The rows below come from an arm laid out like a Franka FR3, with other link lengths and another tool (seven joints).
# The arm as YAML. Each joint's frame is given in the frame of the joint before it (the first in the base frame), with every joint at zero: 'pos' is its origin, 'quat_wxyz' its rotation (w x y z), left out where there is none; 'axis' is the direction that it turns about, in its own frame. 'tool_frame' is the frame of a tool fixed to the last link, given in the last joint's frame.
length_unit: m
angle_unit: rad
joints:
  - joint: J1
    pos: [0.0, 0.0, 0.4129]
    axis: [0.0, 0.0, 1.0]
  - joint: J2
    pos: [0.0, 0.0, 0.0]
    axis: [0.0, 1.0, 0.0]
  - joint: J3
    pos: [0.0, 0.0, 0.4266]
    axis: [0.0, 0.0, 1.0]
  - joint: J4
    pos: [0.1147, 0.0, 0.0]
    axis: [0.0, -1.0, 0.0]
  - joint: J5
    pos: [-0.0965, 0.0, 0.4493]
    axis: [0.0, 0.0, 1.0]
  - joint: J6
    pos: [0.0, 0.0, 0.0]
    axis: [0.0, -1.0, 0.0]
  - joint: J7
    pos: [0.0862, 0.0, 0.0]
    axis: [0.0, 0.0, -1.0]
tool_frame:
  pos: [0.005, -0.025, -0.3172]
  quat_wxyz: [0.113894, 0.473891, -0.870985, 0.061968]
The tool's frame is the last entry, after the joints.
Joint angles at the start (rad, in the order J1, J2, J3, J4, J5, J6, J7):
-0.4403, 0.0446, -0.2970, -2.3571, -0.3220, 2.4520, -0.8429
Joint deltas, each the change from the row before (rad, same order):
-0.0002, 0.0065, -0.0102, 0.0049, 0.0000, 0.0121, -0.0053
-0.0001, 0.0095, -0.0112, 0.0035, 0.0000, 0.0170, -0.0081
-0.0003, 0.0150, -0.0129, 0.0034, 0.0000, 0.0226, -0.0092
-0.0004, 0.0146, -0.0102, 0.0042, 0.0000, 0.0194, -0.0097
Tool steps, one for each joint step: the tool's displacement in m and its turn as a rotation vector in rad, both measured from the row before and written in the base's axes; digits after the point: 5 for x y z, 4 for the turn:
-0.00012, -0.00755, 0.00007, -0.0062, -0.0067, -0.0024
-0.00021, -0.00785, -0.00181, -0.0064, -0.0064, 0.0006
-0.00049, -0.00906, -0.00442, -0.0070, -0.0055, 0.0011
0.00009, -0.00784, -0.00415, -0.0063, -0.0035, 0.0035

